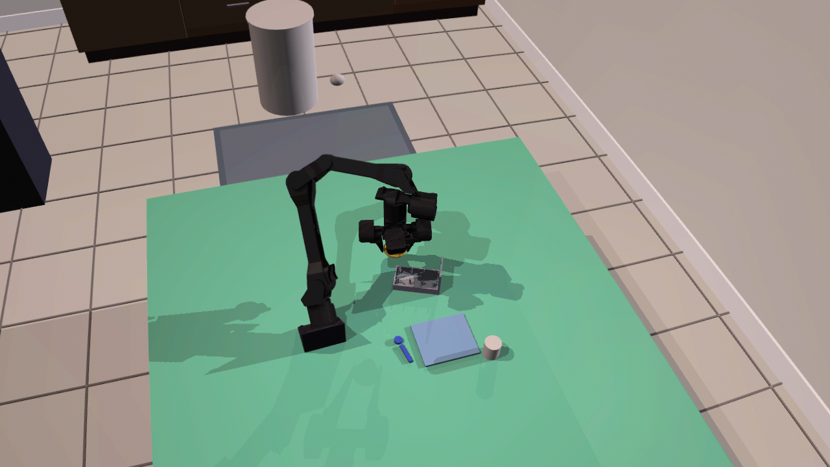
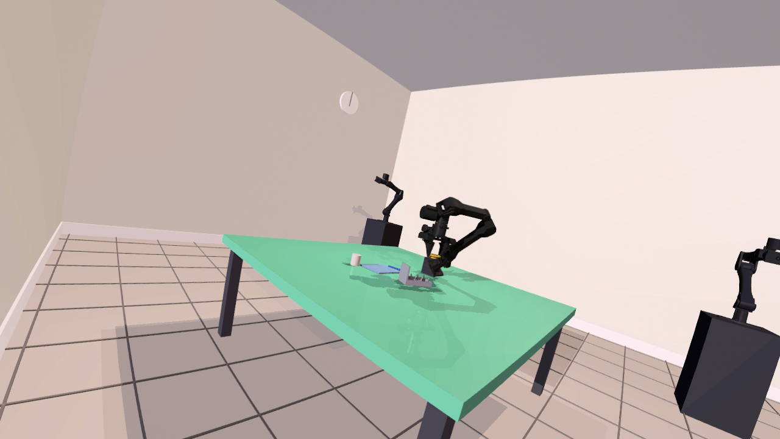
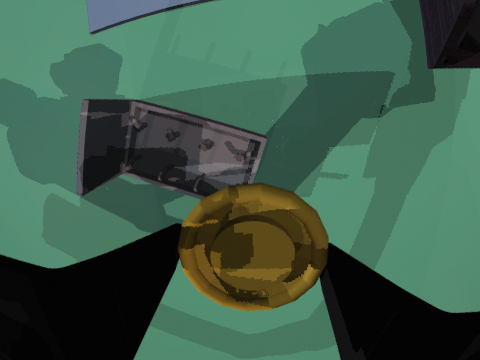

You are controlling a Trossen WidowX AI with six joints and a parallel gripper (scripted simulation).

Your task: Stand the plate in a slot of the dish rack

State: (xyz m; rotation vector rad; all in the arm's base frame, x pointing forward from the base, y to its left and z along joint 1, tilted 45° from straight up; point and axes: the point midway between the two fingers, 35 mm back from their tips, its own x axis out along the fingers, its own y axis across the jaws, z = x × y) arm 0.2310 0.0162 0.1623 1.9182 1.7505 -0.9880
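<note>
Now: the dish rack 60 mm ahead of my gripper tip, 30 mm to the right of it and 100 mm below it. Also, from my gripper tip: light blue mat: 70 mm ahead, 230 mm to the right, 120 mm below; then blue spoon: 40 mm behind, 220 mm to the right, 120 mm below; then yellow plate: 10 mm above.
</note>
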